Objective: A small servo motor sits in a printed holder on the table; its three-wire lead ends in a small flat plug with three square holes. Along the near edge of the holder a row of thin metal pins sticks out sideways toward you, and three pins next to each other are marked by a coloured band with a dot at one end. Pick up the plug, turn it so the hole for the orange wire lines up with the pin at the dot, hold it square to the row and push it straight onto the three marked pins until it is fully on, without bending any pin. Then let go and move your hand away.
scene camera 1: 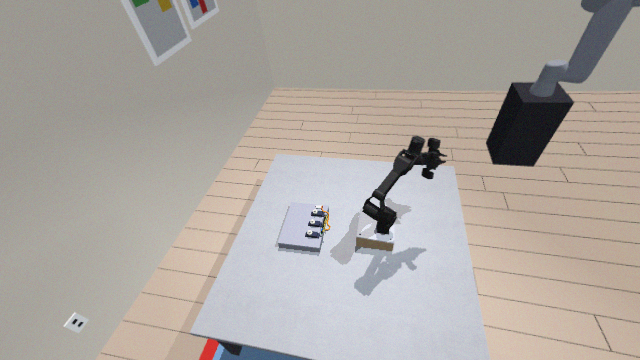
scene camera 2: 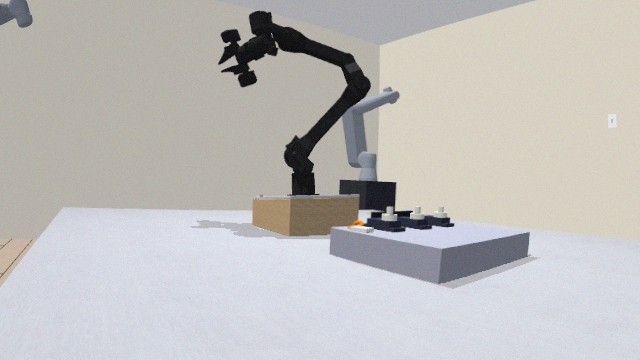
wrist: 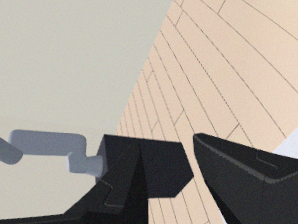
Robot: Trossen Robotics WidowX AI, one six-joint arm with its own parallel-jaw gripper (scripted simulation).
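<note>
You'd see my gripper [scene camera 2: 220, 68], and it [wrist: 167, 149] shows there as well. There's also a grey printed holder [scene camera 2: 441, 254], and you can spot the holder [scene camera 1: 292, 236] there too.
</note>
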